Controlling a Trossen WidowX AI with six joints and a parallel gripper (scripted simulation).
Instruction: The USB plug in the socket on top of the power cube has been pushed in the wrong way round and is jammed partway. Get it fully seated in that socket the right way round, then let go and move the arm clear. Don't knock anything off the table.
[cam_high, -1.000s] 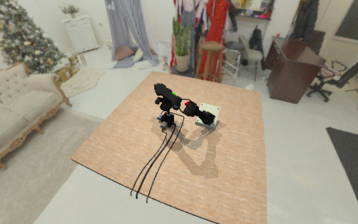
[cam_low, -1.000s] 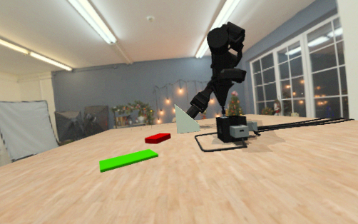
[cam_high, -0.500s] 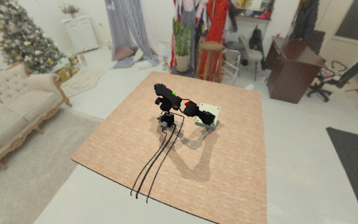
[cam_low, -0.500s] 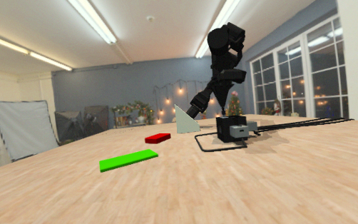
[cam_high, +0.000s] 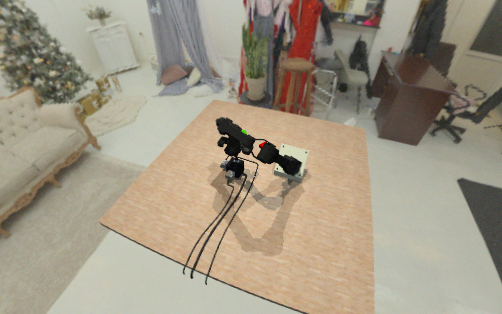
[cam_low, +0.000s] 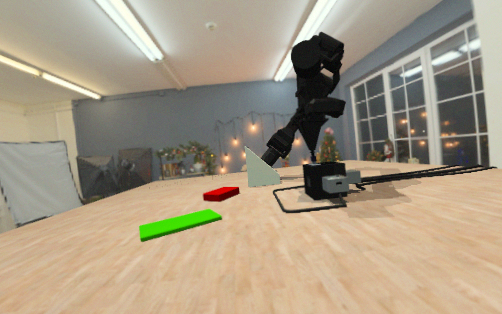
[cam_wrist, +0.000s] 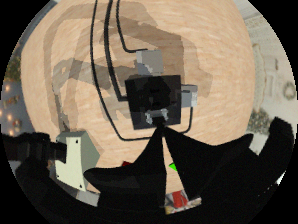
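Now: the usb plug 20 mm below my gripper tip. From my gripper tip the other things lie so: usb socket (40 mm below); flat red block (250 mm to the right, 100 mm below, 80 mm behind); flat green block (280 mm to the right, 120 mm ahead, 110 mm below).
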